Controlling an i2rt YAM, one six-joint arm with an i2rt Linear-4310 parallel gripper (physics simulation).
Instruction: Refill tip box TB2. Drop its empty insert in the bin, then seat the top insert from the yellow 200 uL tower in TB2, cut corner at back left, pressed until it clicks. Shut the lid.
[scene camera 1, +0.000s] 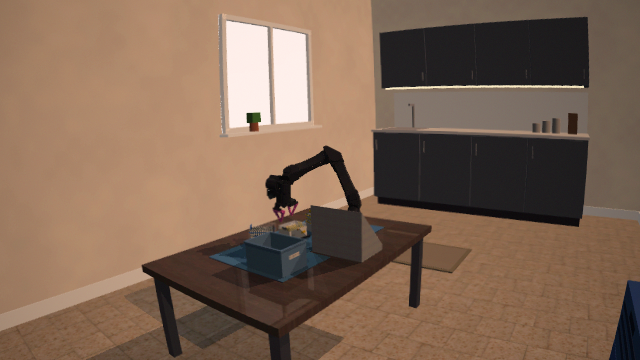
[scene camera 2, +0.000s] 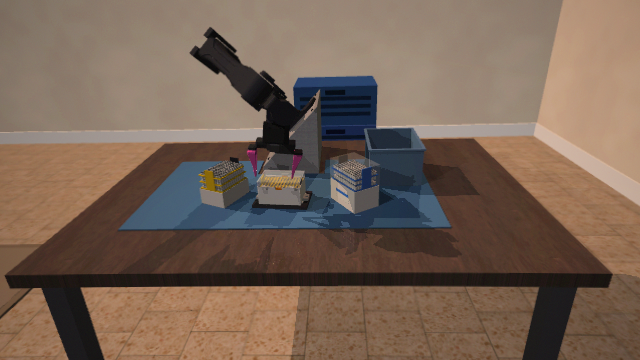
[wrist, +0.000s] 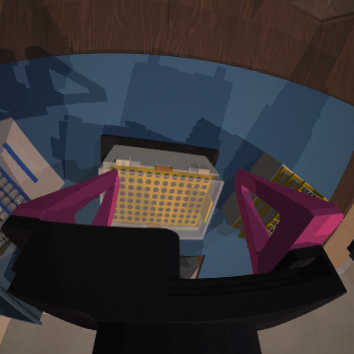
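Observation:
The tip box TB2 (scene camera 2: 281, 196) (wrist: 137, 157) stands at the middle of the mat on a black base (scene camera 2: 265, 205) (wrist: 107, 145). Its yellow insert (wrist: 160, 197) lies inside, with empty holes. The clear lid looks open at the arm's side, but its edges are faint. My gripper (scene camera 1: 286, 217) (scene camera 2: 274, 176) (wrist: 176, 175) points down, open and empty. Its fingertips are low above the box, near its left and right sides. The yellow tower (scene camera 2: 223, 185) (wrist: 287, 175) stands beside the box, partly behind a finger in the wrist view. The blue-grey bin (scene camera 1: 272, 257) (scene camera 2: 395, 165) stands at the mat's far corner.
A blue tower (scene camera 2: 355, 187) (wrist: 30, 160) under a clear cover stands on the other side of the box. A grey wedge-shaped block (scene camera 1: 337, 235) (scene camera 2: 310, 145) stands behind the box. These things stand on or by the blue mat (scene camera 2: 160, 205) on the wooden table (scene camera 2: 310, 255).

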